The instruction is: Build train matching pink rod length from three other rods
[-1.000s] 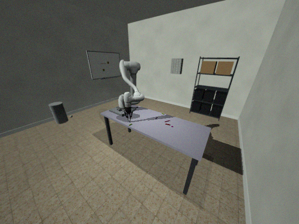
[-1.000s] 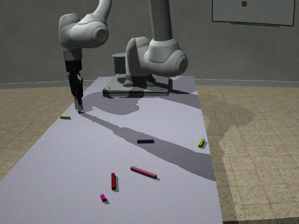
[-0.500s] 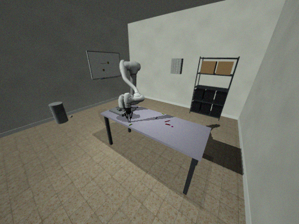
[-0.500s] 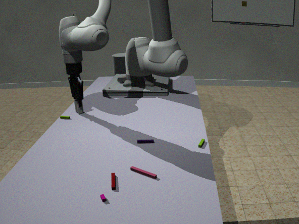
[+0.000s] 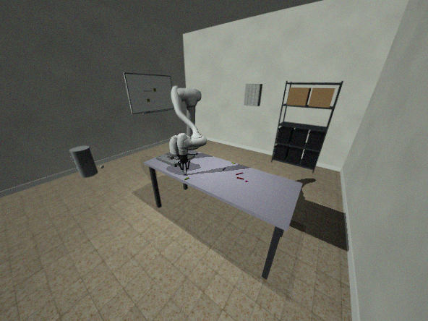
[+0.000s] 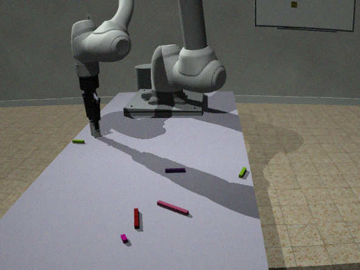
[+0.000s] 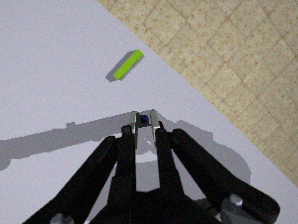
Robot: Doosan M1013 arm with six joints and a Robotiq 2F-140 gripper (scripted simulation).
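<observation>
Right now the blue rod is 30 mm below my hand. Round my hand: red rod (540 mm ahead, 230 mm to the left, 30 mm below); purple rod (320 mm to the left, 310 mm ahead, 30 mm below); pink rod (500 mm ahead, 310 mm to the left, 30 mm below).
</observation>
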